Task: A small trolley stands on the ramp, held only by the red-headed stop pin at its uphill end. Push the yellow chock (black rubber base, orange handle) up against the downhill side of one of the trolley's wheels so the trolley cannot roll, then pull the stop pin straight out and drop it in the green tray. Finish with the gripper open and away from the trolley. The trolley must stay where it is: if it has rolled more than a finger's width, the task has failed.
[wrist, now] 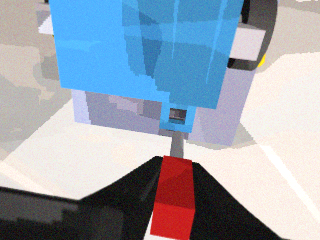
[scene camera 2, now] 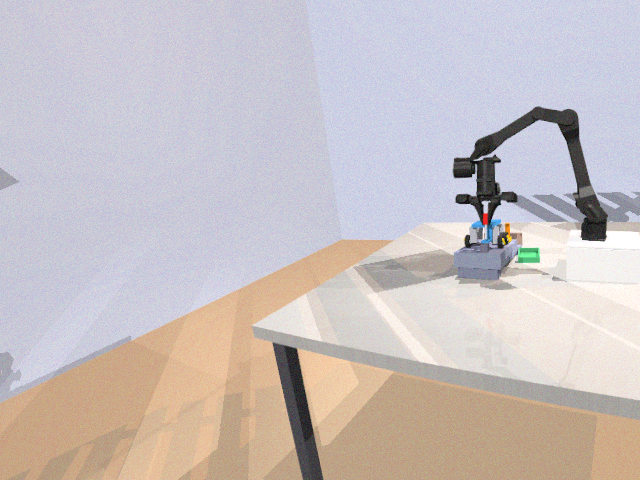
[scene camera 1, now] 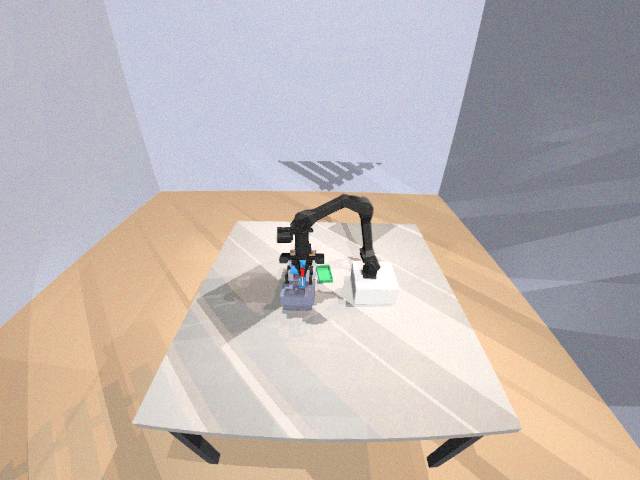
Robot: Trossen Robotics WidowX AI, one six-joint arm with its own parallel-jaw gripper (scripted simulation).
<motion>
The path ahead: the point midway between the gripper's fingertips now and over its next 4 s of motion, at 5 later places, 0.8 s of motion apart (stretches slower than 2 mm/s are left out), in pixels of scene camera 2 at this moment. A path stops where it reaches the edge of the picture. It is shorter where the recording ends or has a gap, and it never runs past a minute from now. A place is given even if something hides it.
My gripper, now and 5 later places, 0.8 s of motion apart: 485, 225; 483, 225; 501, 224; 510, 223; 516, 222; 523, 221
</motion>
